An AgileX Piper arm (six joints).
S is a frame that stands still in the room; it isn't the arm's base.
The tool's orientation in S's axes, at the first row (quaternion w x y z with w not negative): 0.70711 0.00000 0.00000 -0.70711
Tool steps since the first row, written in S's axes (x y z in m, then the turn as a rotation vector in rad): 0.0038 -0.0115 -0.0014 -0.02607 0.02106 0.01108; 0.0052 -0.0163 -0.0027 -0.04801 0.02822 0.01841; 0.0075 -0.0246 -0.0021 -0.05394 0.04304 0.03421; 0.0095 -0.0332 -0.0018 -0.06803 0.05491 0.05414; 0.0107 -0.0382 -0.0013 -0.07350 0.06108 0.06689; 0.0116 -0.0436 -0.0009 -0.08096 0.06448 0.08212; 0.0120 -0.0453 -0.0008 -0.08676 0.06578 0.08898; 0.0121 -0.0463 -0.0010 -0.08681 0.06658 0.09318; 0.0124 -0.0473 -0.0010 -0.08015 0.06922 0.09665; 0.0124 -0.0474 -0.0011 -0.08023 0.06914 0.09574
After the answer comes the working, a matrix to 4 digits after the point.
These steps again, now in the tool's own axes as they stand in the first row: 0.0115 0.0038 -0.0014 -0.02106 -0.02607 0.01108; 0.0163 0.0052 -0.0027 -0.02822 -0.04801 0.01841; 0.0246 0.0075 -0.0021 -0.04304 -0.05394 0.03421; 0.0332 0.0095 -0.0018 -0.05491 -0.06803 0.05414; 0.0382 0.0107 -0.0013 -0.06108 -0.07350 0.06689; 0.0436 0.0116 -0.0009 -0.06448 -0.08096 0.08212; 0.0453 0.0120 -0.0008 -0.06578 -0.08676 0.08898; 0.0463 0.0121 -0.0010 -0.06658 -0.08681 0.09318; 0.0473 0.0124 -0.0010 -0.06922 -0.08015 0.09665; 0.0474 0.0124 -0.0011 -0.06914 -0.08023 0.09574
The tool's axes in the first row as the columns of a matrix, in S's axes (rounded; the answer above uses it unrounded):
0.0000 1.0000 0.0000
-1.0000 0.0000 0.0000
0.0000 0.0000 1.0000

